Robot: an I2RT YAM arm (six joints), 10 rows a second.
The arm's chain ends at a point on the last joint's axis. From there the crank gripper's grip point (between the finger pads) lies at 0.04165 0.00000 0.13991 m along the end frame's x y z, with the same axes.
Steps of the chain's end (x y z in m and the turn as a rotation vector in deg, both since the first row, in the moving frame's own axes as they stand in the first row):
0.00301 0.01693 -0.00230 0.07 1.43 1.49
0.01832 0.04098 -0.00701 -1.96 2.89 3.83
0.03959 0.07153 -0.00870 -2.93 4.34 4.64
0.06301 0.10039 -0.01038 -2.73 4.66 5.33
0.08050 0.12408 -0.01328 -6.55 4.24 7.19
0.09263 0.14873 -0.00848 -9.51 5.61 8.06
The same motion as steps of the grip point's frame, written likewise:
0.00648 0.01789 -0.00338 0.07 1.43 1.49
0.02506 0.04874 -0.00942 -1.96 2.89 3.83
0.04962 0.08238 -0.01252 -2.93 4.34 4.64
0.07373 0.11135 -0.01447 -2.73 4.66 5.33
0.08935 0.14565 -0.01794 -6.55 4.24 7.19
0.10396 0.17816 -0.01559 -9.51 5.61 8.06

